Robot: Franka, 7 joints.
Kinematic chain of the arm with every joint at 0, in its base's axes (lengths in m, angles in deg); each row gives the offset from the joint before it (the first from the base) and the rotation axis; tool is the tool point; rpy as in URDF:
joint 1: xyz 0 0 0.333 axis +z
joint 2: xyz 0 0 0 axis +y
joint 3: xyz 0 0 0.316 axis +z
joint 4: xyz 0.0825 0 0 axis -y
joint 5: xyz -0.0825 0 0.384 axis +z
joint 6: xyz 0 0 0 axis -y
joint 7: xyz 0.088 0 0 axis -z
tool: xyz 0 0 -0.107 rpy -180 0 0
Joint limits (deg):
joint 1: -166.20..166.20
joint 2: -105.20..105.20
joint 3: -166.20..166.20
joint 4: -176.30..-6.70
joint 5: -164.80..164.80
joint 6: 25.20..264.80
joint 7: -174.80..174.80
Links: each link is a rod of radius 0.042 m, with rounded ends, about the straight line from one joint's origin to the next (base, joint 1, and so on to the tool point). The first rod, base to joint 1, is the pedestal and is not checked.
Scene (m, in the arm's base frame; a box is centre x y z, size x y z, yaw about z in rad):
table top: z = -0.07
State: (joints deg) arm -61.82 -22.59 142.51 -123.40 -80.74 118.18 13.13
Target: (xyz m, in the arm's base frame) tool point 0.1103 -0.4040 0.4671
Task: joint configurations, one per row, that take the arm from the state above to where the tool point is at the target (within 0.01 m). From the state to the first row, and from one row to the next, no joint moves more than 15 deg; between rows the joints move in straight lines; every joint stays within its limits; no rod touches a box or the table.
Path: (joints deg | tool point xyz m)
1: -72.72 -24.22 129.10 -126.51 -80.48 114.22 13.13 | 0.3450 0.4149 0.2796
2: -83.62 -25.85 115.69 -129.61 -80.23 110.26 13.13 | 0.4728 0.2207 0.3070
3: -94.52 -27.48 102.29 -132.72 -79.97 106.30 13.13 | 0.5021 0.0005 0.3442
4: -105.41 -29.10 88.88 -135.83 -79.71 102.35 13.13 | 0.4349 -0.2000 0.3866
5: -116.31 -30.73 75.47 -138.94 -79.46 98.39 13.13 | 0.2926 -0.3427 0.4293
6: -127.21 -32.36 62.06 -142.04 -79.20 94.43 13.13 | 0.1103 -0.4040 0.4671

